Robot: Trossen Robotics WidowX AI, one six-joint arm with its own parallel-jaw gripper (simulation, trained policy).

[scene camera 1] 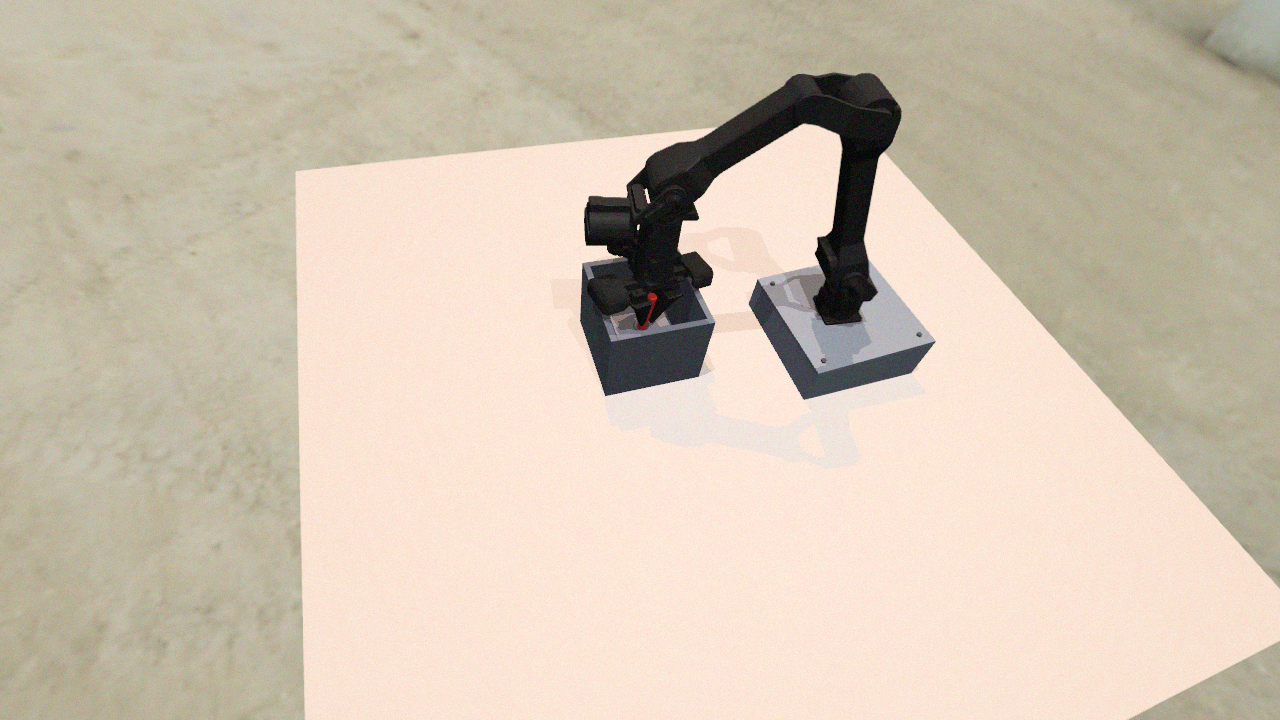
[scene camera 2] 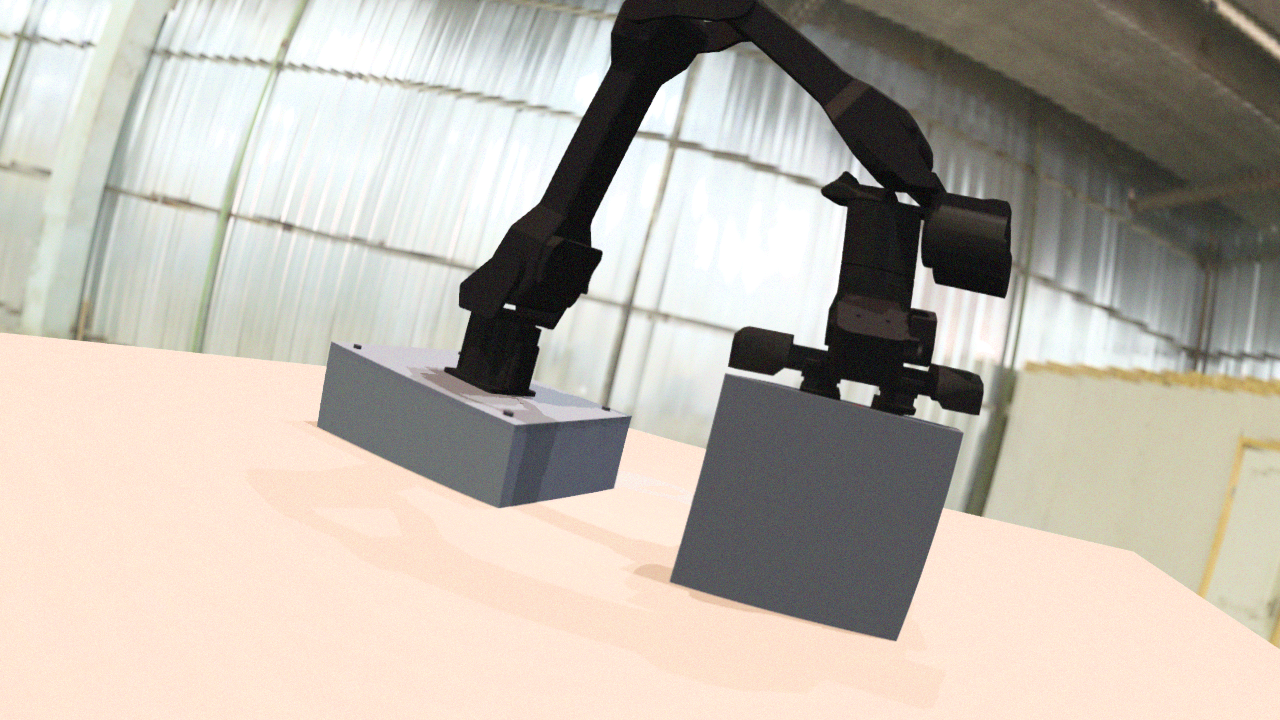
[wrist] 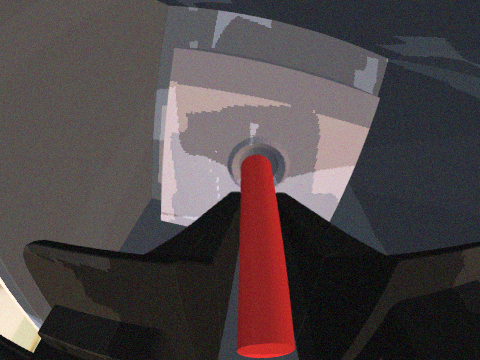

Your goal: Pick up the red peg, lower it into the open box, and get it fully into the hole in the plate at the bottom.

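My gripper (scene camera 1: 645,322) is there for me to see, and in the wrist view it's at (wrist: 257,202). I can see a grey box (scene camera 2: 818,509) too, and the wrist view shows the grey box (wrist: 91,91) as well. And I see a red peg (wrist: 264,317).
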